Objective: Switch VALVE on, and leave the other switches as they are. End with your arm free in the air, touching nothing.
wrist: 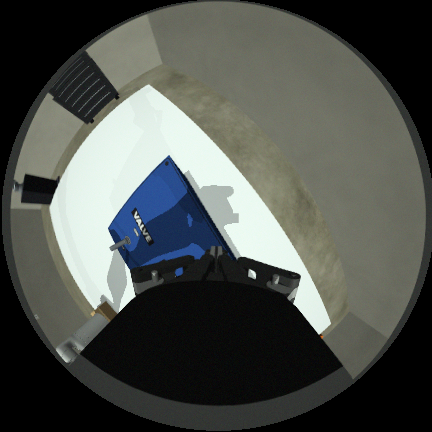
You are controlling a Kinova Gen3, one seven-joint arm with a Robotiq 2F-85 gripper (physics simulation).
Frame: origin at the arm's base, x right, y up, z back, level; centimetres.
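Seen in the pictures: gripper, fingertip midpoint: [215, 252]; arm's base, link origin: [102, 320].
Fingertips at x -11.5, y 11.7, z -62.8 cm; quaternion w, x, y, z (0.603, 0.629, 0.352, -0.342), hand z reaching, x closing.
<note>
Pixels of each thing's top centre, then the offset from my fingertips to it. "pt": a spot on its surface instead. Level surfaces: height alone.
- black label, top centre: [140, 226] dy -6.5, dx -9.7, dz +11.7 cm
- grey metal toggle lever, top centre: [112, 246] dy -5.0, dx -9.4, dz +20.0 cm
- small light marking, surface spot: [135, 232] pt dy -7.6, dx -9.5, dz +14.3 cm
- white table top, surface height: dy -17.6 cm
A blue switch panel [165, 210] lies on the white table top, left of the middle of the wrist view. A black label [142, 226] on it reads VALVE in white letters. A grey metal toggle lever [119, 244] stands out from the panel beside the label, near the panel's left edge. A small light marking [135, 232] sits between the lever and the label. My gripper [215, 252] is shut and empty, at the panel's lower right edge in the view, apart from the lever. The gripper hides the lower part of the panel, and other switches cannot be made out.
The white table top [100, 165] bears the panel and grey shadows. A black slatted object [85, 87] is at the upper left, and a dark box [39, 189] is at the left edge. A grey cylinder [86, 336] and a brown block [105, 310] are at the lower left.
</note>
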